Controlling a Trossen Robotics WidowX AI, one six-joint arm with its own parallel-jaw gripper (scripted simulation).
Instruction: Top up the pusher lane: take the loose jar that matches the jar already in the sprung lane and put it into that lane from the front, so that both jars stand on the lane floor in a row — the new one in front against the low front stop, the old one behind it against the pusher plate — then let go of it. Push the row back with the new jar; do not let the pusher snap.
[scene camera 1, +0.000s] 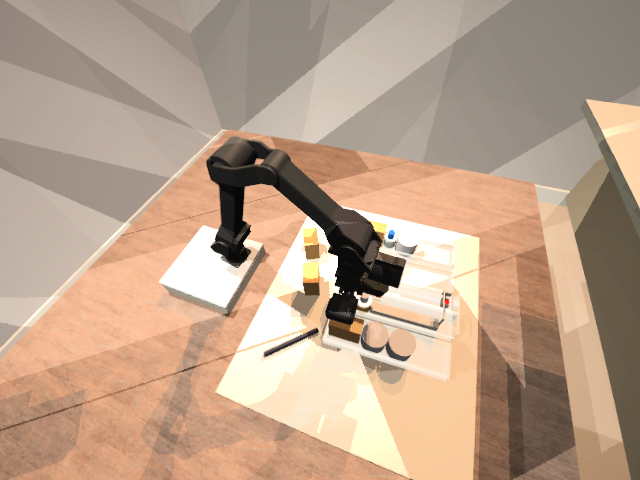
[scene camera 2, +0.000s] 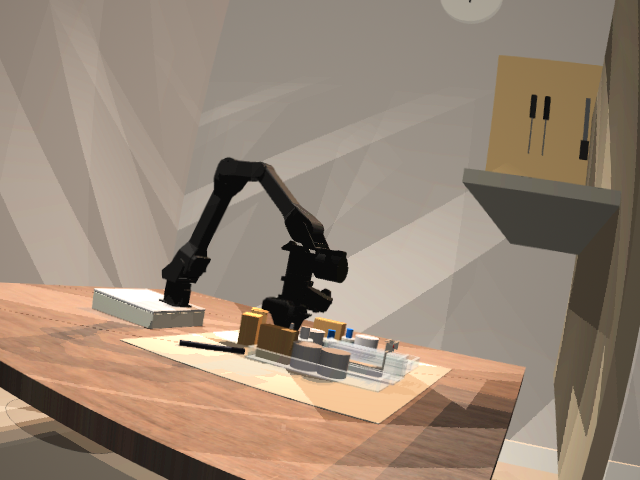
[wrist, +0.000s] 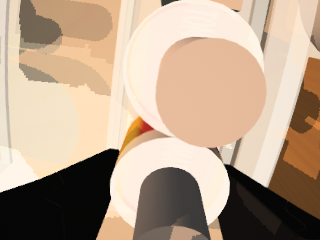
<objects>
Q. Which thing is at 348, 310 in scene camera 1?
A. The gripper.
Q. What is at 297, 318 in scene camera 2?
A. The gripper.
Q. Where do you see the gripper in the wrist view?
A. At 168, 167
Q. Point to a brown box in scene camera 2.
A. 272, 338
</objects>
